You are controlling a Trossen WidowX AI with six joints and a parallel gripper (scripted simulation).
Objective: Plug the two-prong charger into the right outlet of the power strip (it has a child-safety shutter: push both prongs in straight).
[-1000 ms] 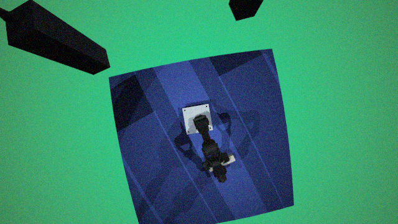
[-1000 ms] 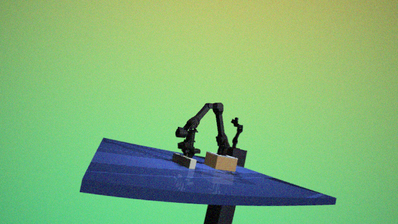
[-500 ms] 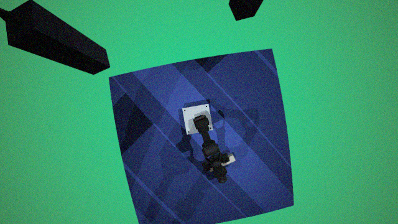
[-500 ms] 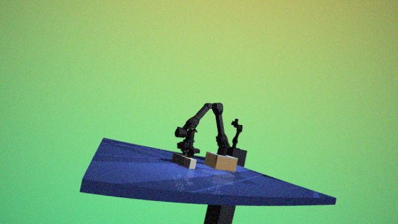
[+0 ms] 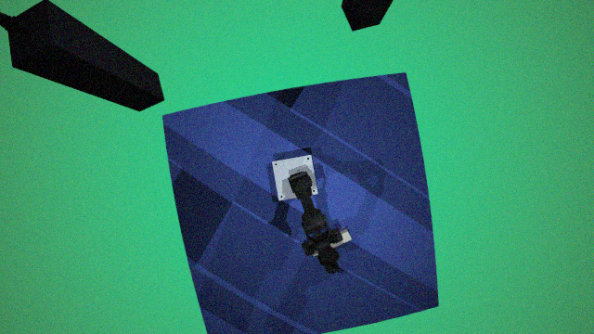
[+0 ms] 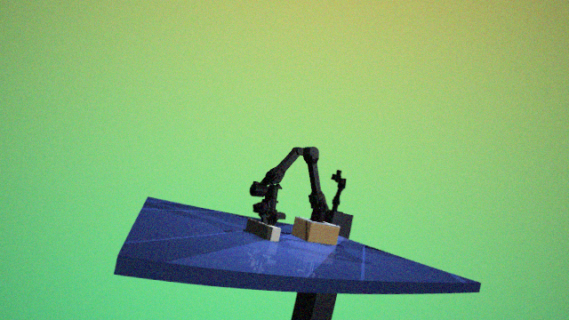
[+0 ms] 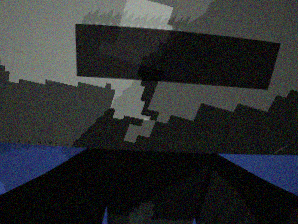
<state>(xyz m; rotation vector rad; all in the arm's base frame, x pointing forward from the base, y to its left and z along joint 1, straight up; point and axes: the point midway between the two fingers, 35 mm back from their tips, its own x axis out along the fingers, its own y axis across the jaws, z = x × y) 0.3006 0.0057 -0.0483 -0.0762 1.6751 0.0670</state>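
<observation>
Now: the two-prong charger 20 mm ahead of my gripper tip and 10 mm above it.
</observation>
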